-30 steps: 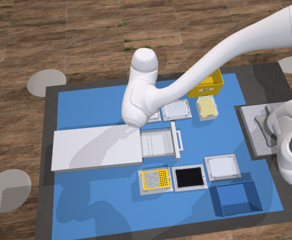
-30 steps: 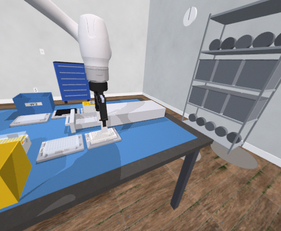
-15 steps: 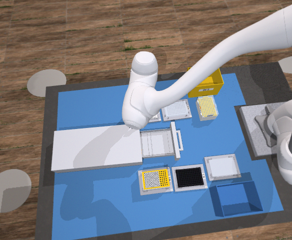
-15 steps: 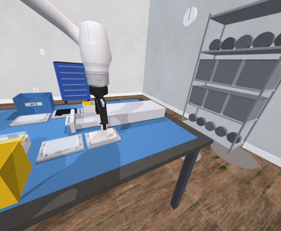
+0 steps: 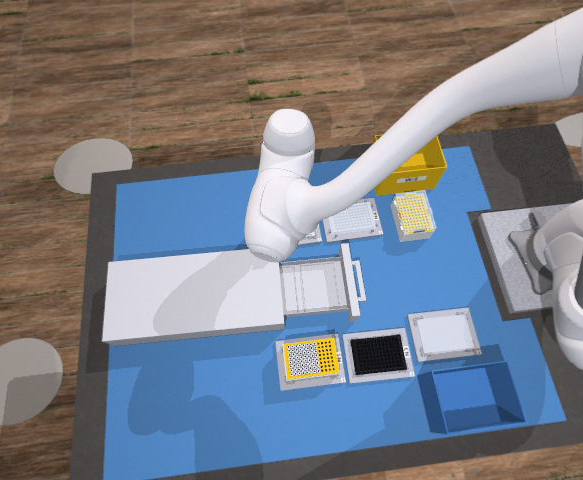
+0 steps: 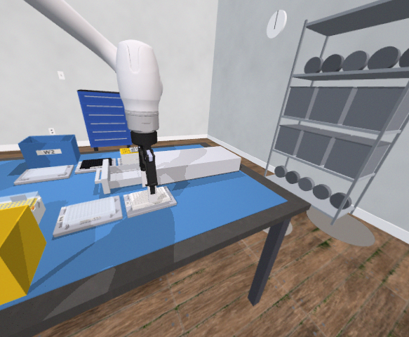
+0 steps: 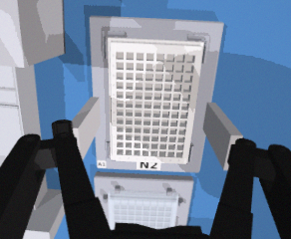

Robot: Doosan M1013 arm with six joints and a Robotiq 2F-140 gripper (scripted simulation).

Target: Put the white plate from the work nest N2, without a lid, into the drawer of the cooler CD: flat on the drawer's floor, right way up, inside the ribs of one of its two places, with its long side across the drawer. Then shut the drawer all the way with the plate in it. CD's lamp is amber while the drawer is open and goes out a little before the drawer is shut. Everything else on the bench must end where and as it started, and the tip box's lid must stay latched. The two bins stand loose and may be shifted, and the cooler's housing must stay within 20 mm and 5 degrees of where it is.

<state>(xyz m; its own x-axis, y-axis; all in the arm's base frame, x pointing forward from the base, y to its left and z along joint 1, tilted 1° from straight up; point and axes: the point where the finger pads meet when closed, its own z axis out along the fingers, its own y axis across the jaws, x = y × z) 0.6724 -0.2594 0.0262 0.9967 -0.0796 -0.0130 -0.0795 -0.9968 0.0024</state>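
Right now my hand is 40 mm above the white plate. The rest, counted from my hand: drawer (190 mm to the left, 30 mm below); then yellow bin (370 mm behind, 100 mm to the right, 20 mm below); then yellow tip box (370 mm to the left, 30 mm ahead).
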